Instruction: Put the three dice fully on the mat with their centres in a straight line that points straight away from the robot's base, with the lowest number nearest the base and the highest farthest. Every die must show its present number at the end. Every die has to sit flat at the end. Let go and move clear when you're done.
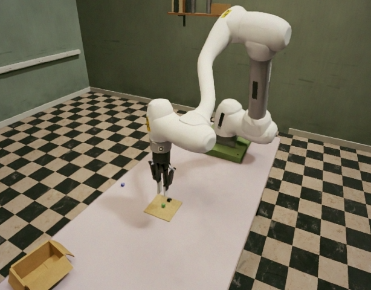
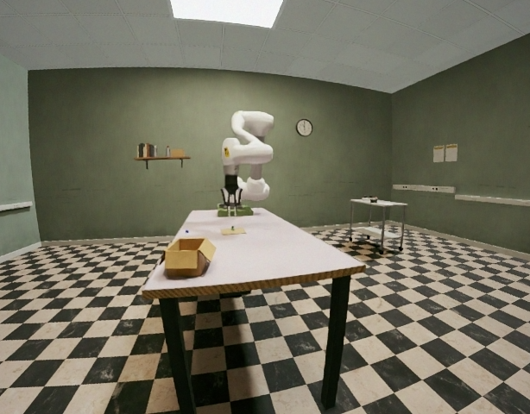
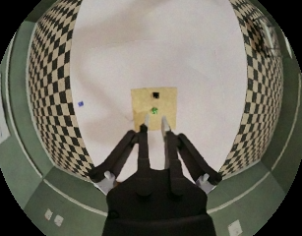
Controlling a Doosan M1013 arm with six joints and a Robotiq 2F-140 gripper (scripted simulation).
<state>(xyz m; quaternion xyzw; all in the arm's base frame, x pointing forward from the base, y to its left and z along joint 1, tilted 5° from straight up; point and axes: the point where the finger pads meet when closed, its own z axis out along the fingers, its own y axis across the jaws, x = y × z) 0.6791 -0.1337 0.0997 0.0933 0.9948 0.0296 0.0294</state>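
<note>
Now: hand 60 mm past the blue die, 270 mm to the left of it and 110 mm above it. The rest, counted from my hand: green die 110 mm below; then black die 50 mm behind, 10 mm to the left, 110 mm below; then yellow mat 120 mm below.
</note>
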